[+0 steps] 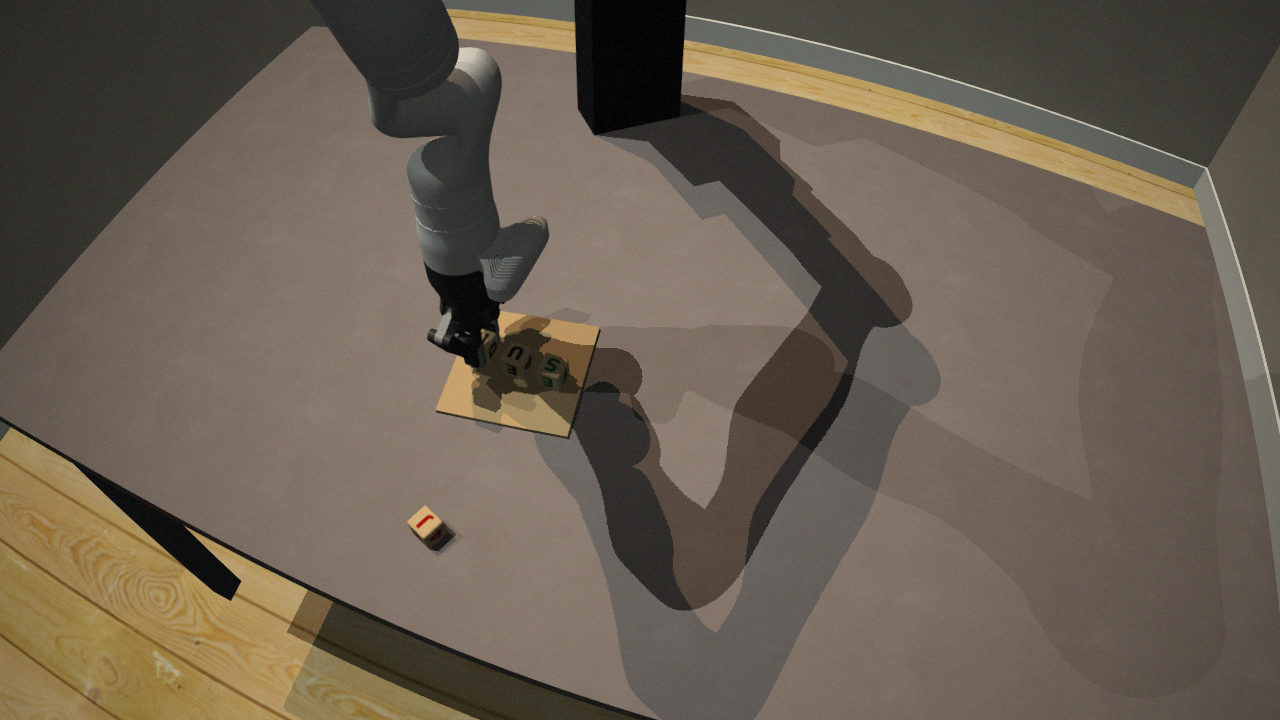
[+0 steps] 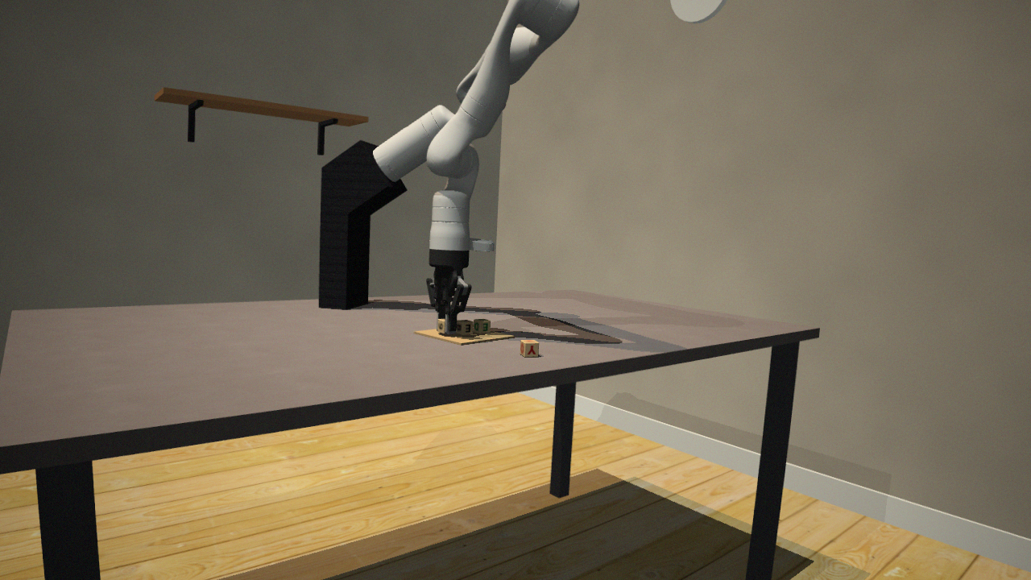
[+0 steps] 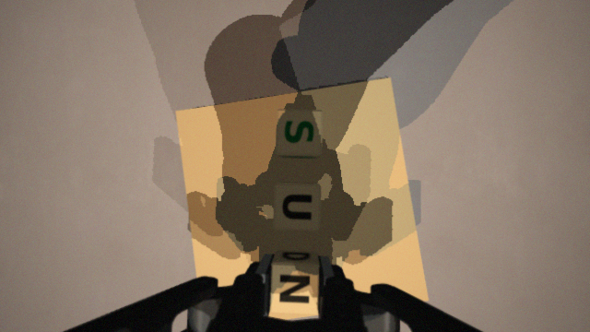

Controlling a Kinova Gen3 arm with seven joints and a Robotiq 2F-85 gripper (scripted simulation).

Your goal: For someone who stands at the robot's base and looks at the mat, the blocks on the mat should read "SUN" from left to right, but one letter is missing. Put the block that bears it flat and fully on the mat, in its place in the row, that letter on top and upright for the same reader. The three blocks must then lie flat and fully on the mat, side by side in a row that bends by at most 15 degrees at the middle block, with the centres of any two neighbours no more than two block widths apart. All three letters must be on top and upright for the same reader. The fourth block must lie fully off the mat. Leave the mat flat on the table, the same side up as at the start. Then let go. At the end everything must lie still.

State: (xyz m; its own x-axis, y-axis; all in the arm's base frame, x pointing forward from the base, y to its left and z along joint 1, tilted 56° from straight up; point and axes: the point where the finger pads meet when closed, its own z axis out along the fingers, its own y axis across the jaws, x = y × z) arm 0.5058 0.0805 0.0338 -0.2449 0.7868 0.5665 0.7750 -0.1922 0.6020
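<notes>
Now: hand 1 cm above the N block. Also, from my hand: U block (1 cm behind, 4 cm to the left, 1 cm below); S block (2 cm behind, 8 cm to the left, 1 cm below); mat (1 cm behind, 4 cm to the left, 3 cm below).
</notes>
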